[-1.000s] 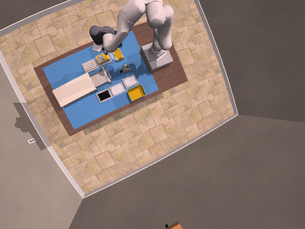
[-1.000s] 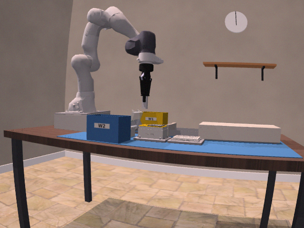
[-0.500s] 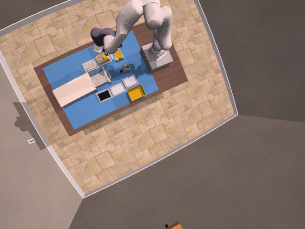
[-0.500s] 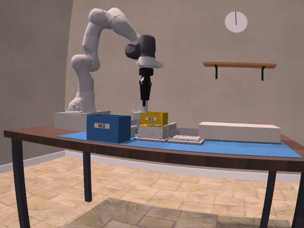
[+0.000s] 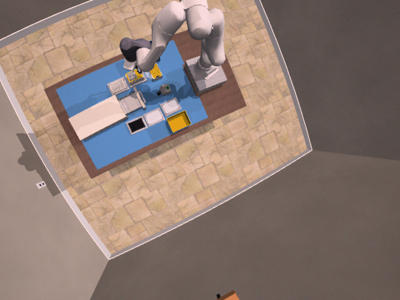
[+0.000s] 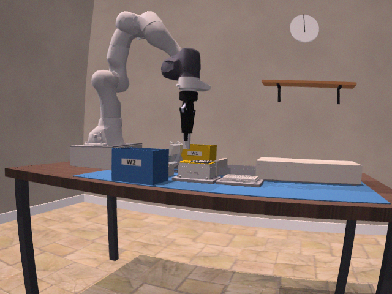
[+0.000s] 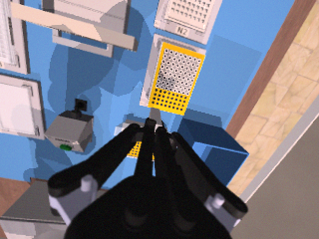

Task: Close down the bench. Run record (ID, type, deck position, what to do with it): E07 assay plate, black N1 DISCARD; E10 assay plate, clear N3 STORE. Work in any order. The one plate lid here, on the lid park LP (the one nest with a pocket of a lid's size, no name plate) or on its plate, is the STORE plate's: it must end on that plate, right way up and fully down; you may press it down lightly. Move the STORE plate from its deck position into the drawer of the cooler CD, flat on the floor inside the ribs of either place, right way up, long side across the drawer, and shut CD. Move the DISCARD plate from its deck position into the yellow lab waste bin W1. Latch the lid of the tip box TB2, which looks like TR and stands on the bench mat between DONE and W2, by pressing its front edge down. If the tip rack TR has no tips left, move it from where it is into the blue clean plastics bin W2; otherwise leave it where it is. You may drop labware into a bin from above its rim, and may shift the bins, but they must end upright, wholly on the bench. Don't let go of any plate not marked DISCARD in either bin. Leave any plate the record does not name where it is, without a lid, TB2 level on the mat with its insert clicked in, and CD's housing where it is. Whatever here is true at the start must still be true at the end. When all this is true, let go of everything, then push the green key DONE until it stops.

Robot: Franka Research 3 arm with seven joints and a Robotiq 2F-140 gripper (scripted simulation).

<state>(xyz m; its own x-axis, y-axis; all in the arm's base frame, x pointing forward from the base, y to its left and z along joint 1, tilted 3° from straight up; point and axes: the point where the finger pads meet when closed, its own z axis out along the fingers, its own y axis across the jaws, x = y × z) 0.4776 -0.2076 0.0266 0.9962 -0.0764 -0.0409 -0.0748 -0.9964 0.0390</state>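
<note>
Right now my hand is 12 cm past the yellow insert, 10 cm above it and 1 cm to the right of it. From my hand the other things lie so: blue bin W2: 15 cm to the right, 14 cm behind, 11 cm below; tip rack TR: 9 cm below, 5 cm ahead, 4 cm to the right; box: 11 cm behind, 9 cm below, 1 cm to the left.
</note>
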